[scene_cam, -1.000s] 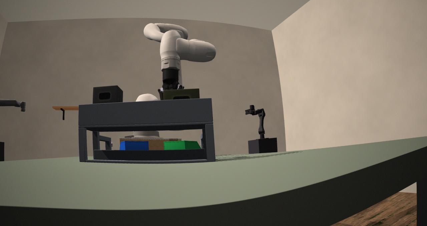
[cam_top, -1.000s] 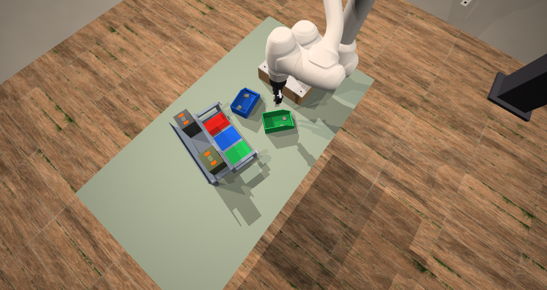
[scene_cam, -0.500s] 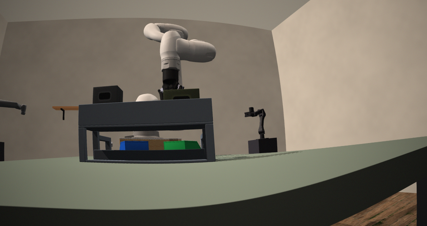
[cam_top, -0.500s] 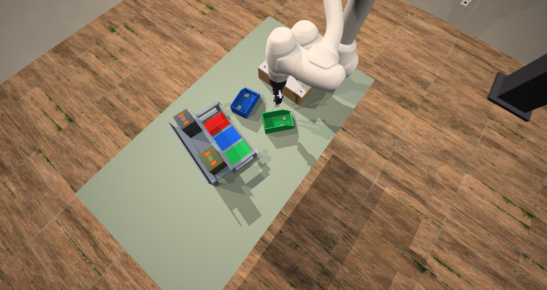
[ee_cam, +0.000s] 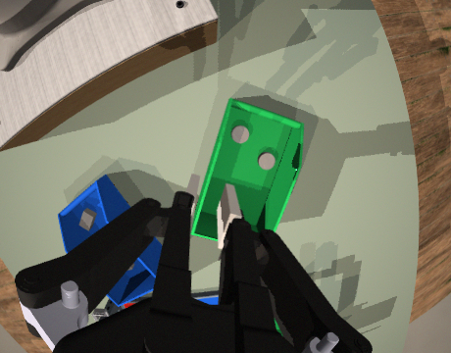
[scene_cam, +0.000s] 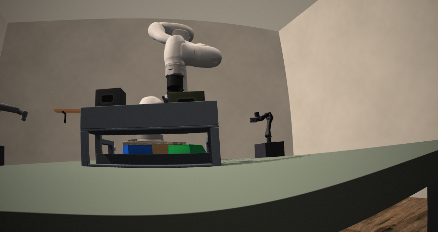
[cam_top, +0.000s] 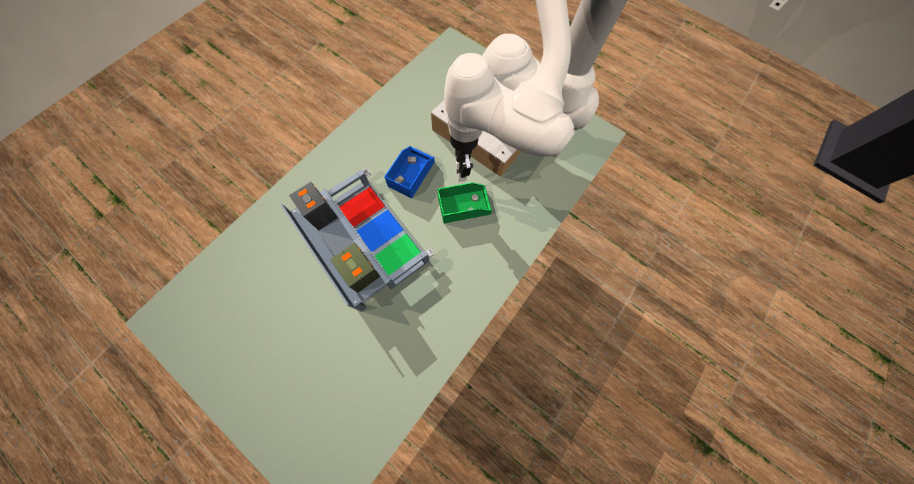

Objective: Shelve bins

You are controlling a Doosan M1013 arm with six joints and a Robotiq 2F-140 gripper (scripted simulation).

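The green bin lies 13 cm below my hand, 4 cm to the left of it and 3 cm ahead of it. Also, from my hand: black box (37 cm ahead, 28 cm to the right); olive box (43 cm ahead, 5 cm to the right, 2 cm below); blue bin (19 cm to the right, 13 cm below, 4 cm ahead).
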